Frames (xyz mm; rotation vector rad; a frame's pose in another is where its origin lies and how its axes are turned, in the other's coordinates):
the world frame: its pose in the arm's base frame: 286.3 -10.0 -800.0 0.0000 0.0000 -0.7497
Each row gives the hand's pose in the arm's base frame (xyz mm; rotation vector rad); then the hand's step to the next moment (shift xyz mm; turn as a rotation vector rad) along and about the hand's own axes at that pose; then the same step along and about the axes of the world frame.
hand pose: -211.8 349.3 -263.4 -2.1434 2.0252 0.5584
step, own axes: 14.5 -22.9 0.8 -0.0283 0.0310 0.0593
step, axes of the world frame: 24.4 7.2 -9.4 -0.0606 0.0044 -0.0398
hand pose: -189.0 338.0 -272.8 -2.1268 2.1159 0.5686
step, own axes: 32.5 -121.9 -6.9 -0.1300 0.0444 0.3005
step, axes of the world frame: 107.1 60.9 -27.9 -0.2208 0.0913 -0.2282
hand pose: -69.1 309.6 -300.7 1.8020 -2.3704 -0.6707
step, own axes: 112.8 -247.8 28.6 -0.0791 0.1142 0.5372
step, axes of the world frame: 232.1 12.9 -144.6 -0.3585 0.0110 -0.4234
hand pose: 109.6 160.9 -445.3 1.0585 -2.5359 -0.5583
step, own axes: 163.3 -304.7 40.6 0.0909 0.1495 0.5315
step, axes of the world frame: 249.4 -187.0 -154.9 -0.3852 -0.1539 -0.3756
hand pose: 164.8 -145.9 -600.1 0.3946 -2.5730 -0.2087
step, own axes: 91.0 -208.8 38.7 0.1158 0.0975 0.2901
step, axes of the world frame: 119.2 -194.6 -36.2 -0.2486 -0.1279 -0.1700
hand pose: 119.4 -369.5 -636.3 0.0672 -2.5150 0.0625
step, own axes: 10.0 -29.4 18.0 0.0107 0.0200 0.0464
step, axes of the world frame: 8.7 -33.9 -7.9 -0.0385 -0.0129 -0.0319
